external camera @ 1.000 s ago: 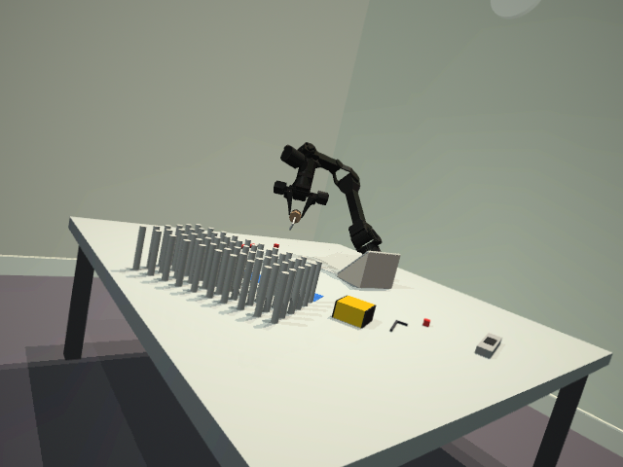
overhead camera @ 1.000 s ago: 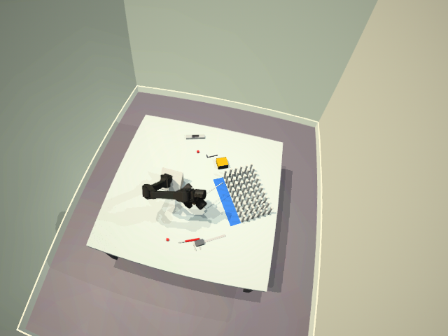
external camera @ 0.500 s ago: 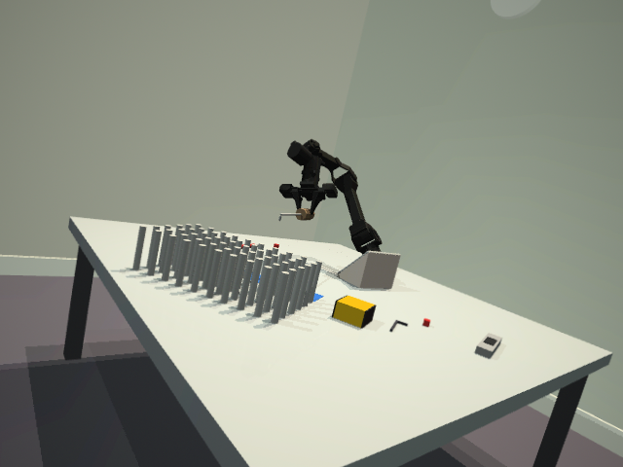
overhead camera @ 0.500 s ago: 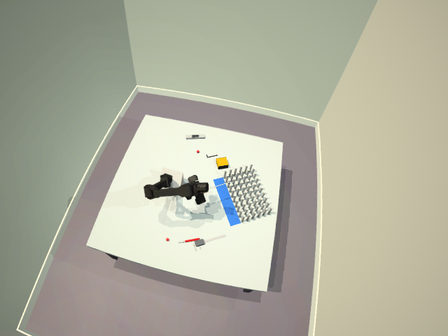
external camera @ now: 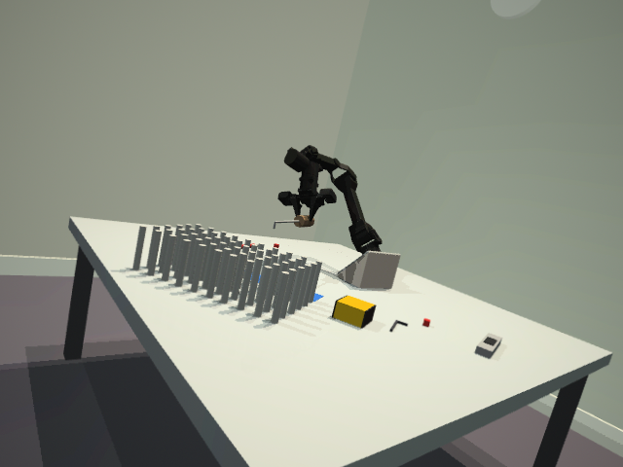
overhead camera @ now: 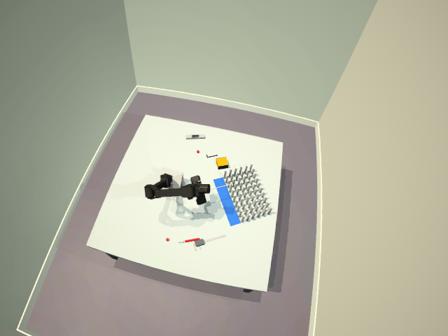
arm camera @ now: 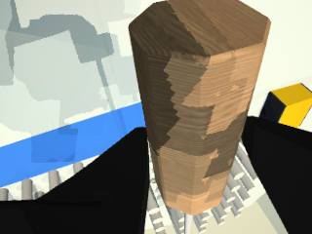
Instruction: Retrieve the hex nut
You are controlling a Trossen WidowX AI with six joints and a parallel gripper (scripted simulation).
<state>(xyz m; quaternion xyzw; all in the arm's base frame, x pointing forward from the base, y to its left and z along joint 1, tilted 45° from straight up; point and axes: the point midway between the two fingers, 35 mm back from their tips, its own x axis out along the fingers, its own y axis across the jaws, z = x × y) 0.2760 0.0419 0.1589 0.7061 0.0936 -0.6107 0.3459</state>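
My gripper tip is now 170 mm short of the blue taped strip, 170 mm above it and 70 mm to the right of it. Also, from my gripper tip: wooden-handled pick tool (90 mm ahead, 60 mm to the left, 10 mm below); then red-handled tool (320 mm to the right, 170 mm below, 10 mm behind); then hex nut (290 mm ahead, 210 mm to the left, 170 mm below).
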